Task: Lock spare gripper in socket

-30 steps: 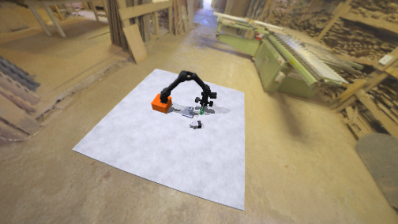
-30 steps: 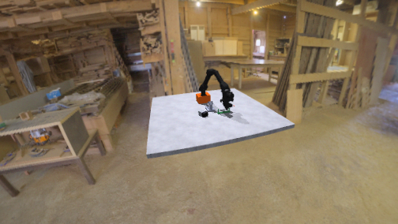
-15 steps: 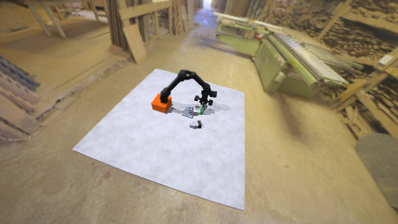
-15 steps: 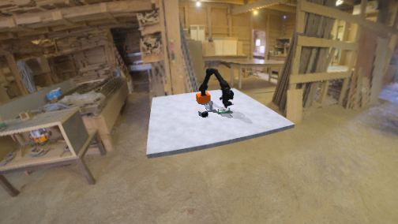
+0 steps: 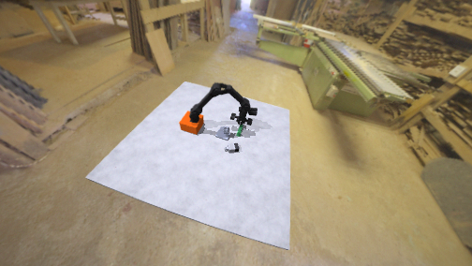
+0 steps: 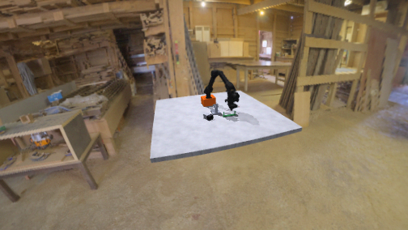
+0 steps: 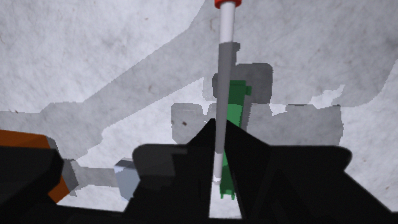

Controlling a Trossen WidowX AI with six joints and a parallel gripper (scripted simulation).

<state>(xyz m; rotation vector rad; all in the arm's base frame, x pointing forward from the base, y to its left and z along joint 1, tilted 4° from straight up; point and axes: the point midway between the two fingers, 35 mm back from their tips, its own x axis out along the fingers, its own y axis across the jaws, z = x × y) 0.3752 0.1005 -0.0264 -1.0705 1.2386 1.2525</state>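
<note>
Right now my gripper tip is 3 cm to the left of the green strip, 2 cm above it and 1 cm short of it. The rest, counted from my gripper tip: grey mount: 13 cm to the right, 11 cm behind, 1 cm above; then spare gripper: 26 cm to the right, 2 cm below, 2 cm behind.
</note>
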